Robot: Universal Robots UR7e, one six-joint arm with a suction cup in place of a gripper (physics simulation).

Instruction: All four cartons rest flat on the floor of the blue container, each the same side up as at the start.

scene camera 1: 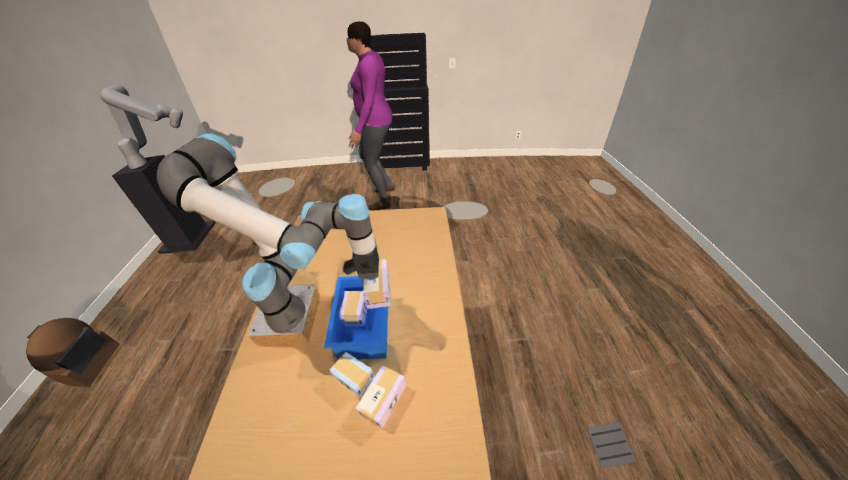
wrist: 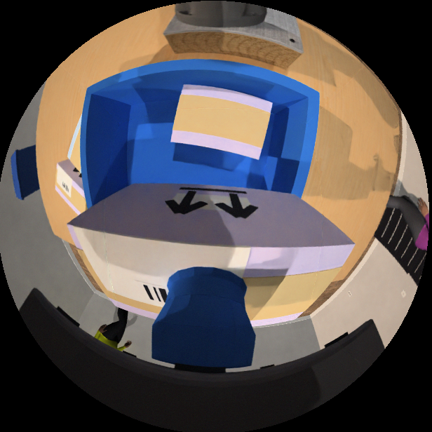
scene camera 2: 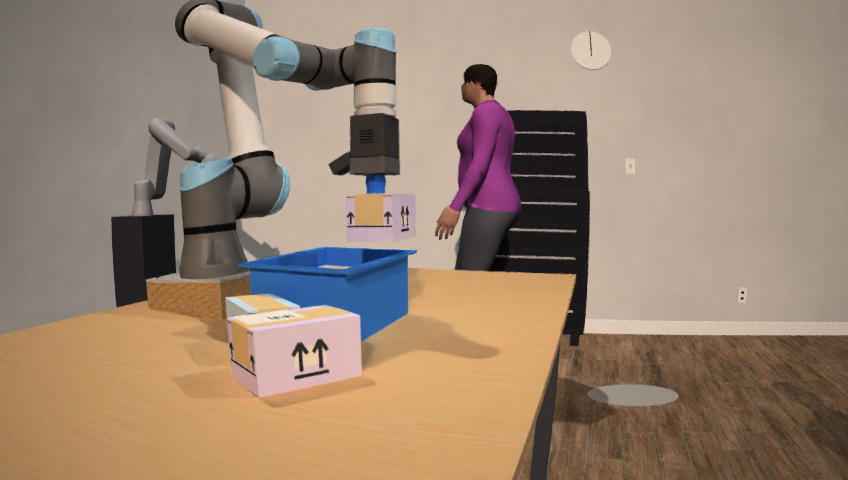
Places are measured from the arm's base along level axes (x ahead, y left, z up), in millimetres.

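Pixels of known places: hand, tool point: (scene camera 1: 372,278); arm's base, link origin: (scene camera 1: 286,314) (scene camera 2: 214,273).
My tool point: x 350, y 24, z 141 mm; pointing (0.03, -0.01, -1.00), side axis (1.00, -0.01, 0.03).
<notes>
For each thing: its top centre in the pictures, then the offset to it from my tool point. Level surfaces: height alone.
- blue container, top centre: (scene camera 2: 333,256) (scene camera 1: 359,307) 92 mm down, 60 mm back, 48 mm right
- light blue carton, top centre: (scene camera 2: 260,301) (scene camera 1: 350,369) 135 mm down, 85 mm back, 255 mm right
- larger pink carton, top centre: (scene camera 2: 292,316) (scene camera 1: 380,392) 132 mm down, 12 mm ahead, 333 mm right
- table, surface height: 212 mm down
My suction gripper (scene camera 2: 376,189) (wrist: 205,310) holds a pink carton (scene camera 1: 377,296) (scene camera 2: 381,217) (wrist: 210,215) by its top. This carton is level, arrows up, above the far right rim of the blue container (scene camera 1: 357,347) (scene camera 2: 374,303) (wrist: 86,150). The container stands upright on the table. Another pink carton (scene camera 1: 352,305) (wrist: 222,122) lies inside, toward the arm-base side, tape up; its underside is hidden. A light blue carton (scene camera 1: 351,373) (scene camera 2: 261,302) and a larger pink carton (scene camera 1: 380,397) (scene camera 2: 297,353) (wrist: 66,186) stand on the table close together, near the container's near end.
The table (scene camera 1: 428,380) (scene camera 2: 148,410) carries the robot's base block (scene camera 1: 279,337) (scene camera 2: 184,297) left of the container. A person in purple (scene camera 1: 371,89) (scene camera 2: 487,154) stands beyond the table's far end, by a black cabinet (scene camera 1: 407,88) (scene camera 2: 544,187). A second person (wrist: 112,336) in yellow shows in the wrist view.
</notes>
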